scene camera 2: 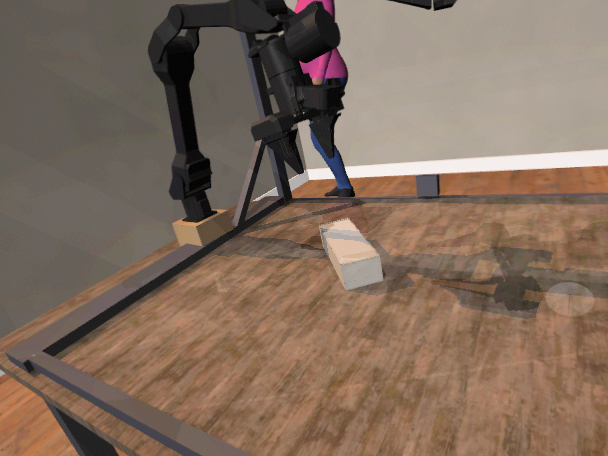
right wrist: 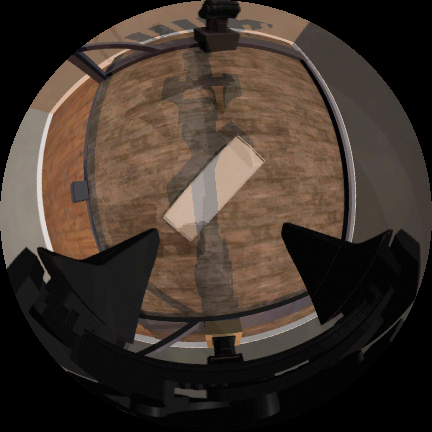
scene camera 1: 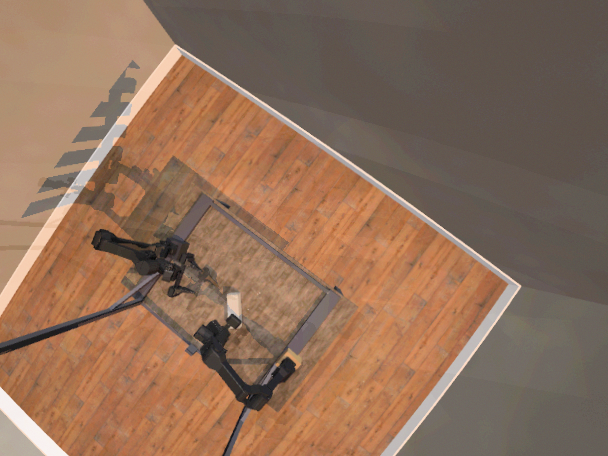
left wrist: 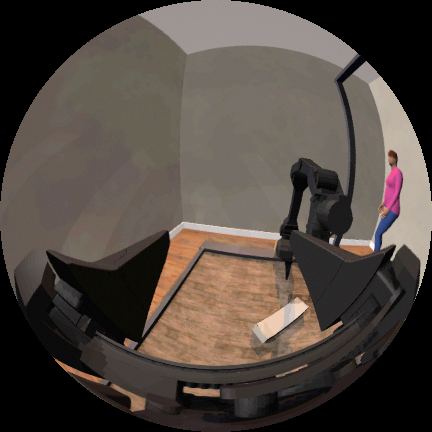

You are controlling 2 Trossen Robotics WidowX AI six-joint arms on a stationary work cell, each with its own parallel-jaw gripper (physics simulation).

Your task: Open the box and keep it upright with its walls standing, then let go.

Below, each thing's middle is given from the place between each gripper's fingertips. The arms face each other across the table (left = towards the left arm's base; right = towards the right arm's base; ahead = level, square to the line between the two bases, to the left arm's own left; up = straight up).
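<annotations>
Tan block (scene camera 2: 207, 230), from my right hand: 1 cm ahead, 38 cm to the right, 15 cm below. By its middle, the tan block is nearer to my right hand than to my left hand.
Tan block, from my left hand: 13 cm behind, 58 cm to the right, 36 cm below.
</annotations>
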